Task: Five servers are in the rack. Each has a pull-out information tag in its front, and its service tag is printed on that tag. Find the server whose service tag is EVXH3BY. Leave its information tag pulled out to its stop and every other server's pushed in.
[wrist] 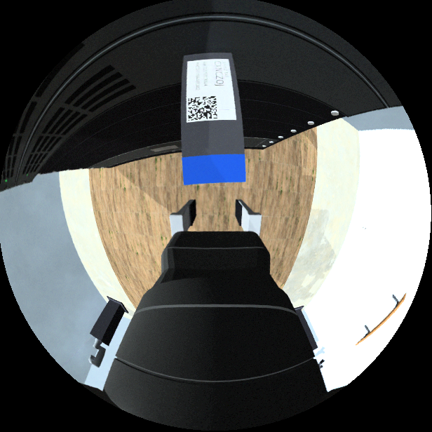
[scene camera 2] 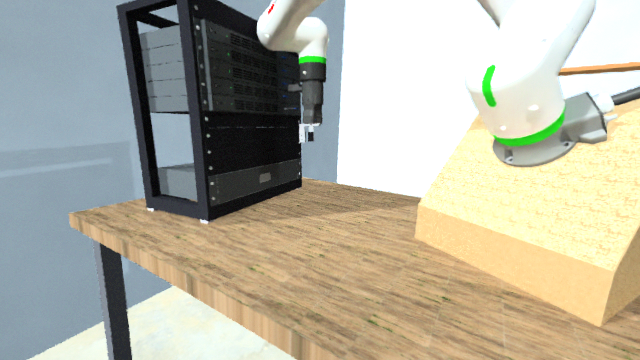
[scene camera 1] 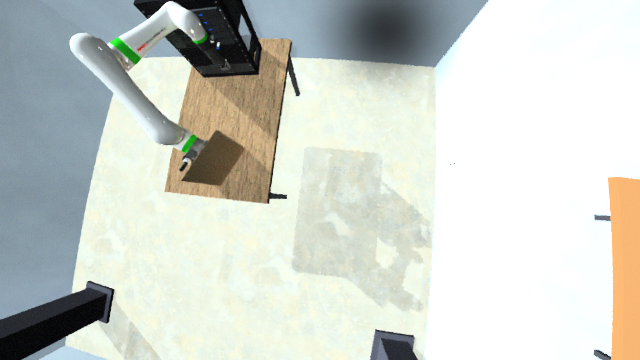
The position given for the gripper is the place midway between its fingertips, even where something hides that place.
In view: the gripper [wrist: 215,207] and a black rack [scene camera 2: 213,67].
The black rack is seen too in the wrist view [wrist: 122,103].
